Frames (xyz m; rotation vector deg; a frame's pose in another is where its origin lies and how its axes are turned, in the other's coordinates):
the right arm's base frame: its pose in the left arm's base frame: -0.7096 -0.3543 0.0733 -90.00 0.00 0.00
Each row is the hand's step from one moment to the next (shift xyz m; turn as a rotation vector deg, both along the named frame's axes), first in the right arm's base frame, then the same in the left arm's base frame.
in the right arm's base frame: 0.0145 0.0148 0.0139 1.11 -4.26 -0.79
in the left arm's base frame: 0.0145 0.0139 -0.0148 1.11 -0.79 4.26
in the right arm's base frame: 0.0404 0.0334 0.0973 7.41 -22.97 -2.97
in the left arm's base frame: 0.0404 0.0973 -0.0334 7.41 -2.97 22.97
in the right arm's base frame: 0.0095 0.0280 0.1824 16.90 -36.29 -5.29
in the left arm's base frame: 0.0095 0.1824 -0.0280 16.90 -5.29 36.29
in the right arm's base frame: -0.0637 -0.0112 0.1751 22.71 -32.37 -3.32
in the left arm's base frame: -0.0637 0.1751 0.0112 22.71 -3.32 32.37
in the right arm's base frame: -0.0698 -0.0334 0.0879 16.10 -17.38 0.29
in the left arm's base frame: -0.0698 0.0879 0.0334 16.10 0.29 17.38
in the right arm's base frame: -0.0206 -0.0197 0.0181 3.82 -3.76 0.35
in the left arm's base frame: -0.0206 0.0181 0.0197 3.82 0.35 3.76
